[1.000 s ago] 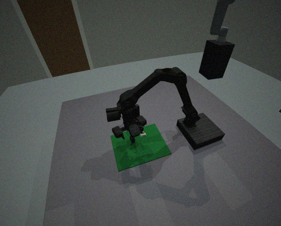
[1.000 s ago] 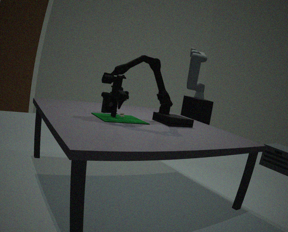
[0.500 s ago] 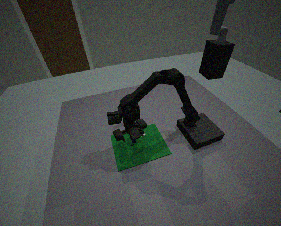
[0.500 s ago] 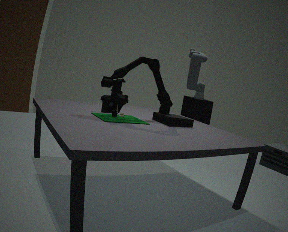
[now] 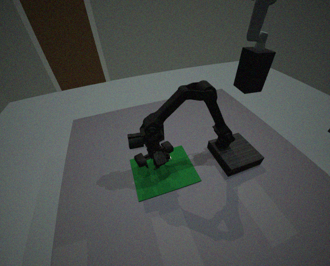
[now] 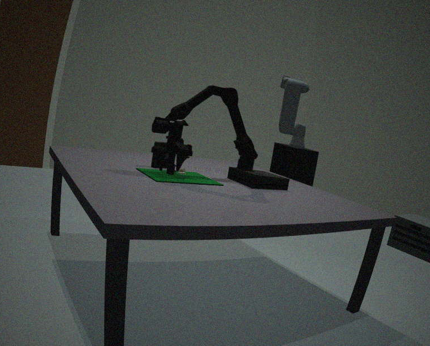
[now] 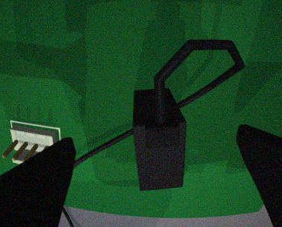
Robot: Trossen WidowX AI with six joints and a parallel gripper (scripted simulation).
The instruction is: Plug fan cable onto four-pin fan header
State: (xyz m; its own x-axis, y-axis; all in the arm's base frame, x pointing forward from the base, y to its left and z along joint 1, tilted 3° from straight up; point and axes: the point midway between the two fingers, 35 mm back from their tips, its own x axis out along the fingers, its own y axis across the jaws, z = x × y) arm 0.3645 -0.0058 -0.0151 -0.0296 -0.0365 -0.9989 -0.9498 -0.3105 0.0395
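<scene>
Right now the green board is 3 cm behind my gripper tip, 4 cm to the left of it and 3 cm below it. The rest, counted from my gripper tip: white four-pin header (7 cm behind, 3 cm to the right, 2 cm below); then black fan (3 cm behind, 16 cm to the right, 4 cm above).
</scene>
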